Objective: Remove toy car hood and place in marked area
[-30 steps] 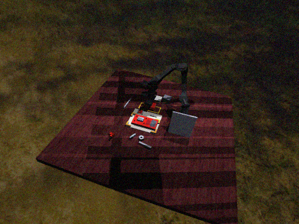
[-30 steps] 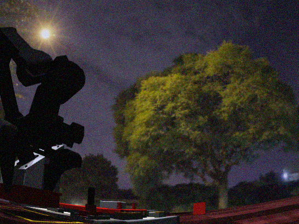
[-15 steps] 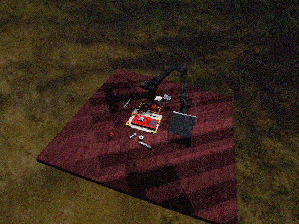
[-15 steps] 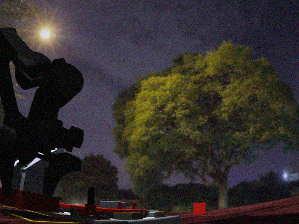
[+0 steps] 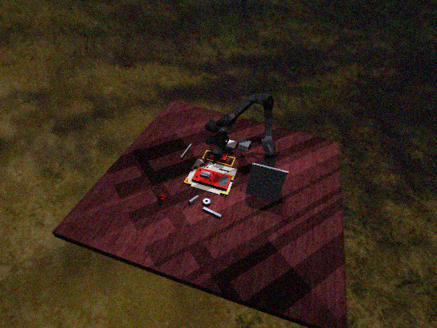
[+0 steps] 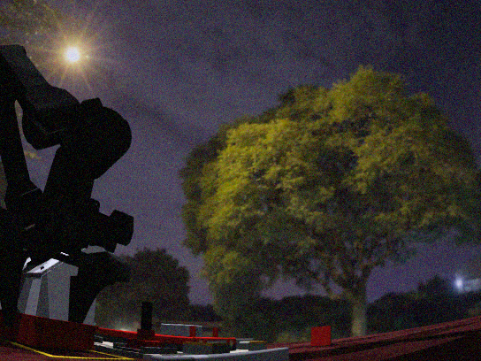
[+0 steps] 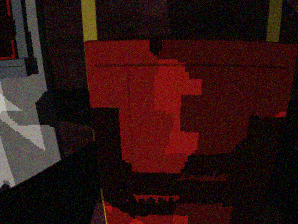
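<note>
The red hood lies 1 cm above my gripper tip. Round my gripper tip: grey block 12 cm behind, 17 cm to the right; then wheel 4 cm behind, 37 cm to the left.
</note>
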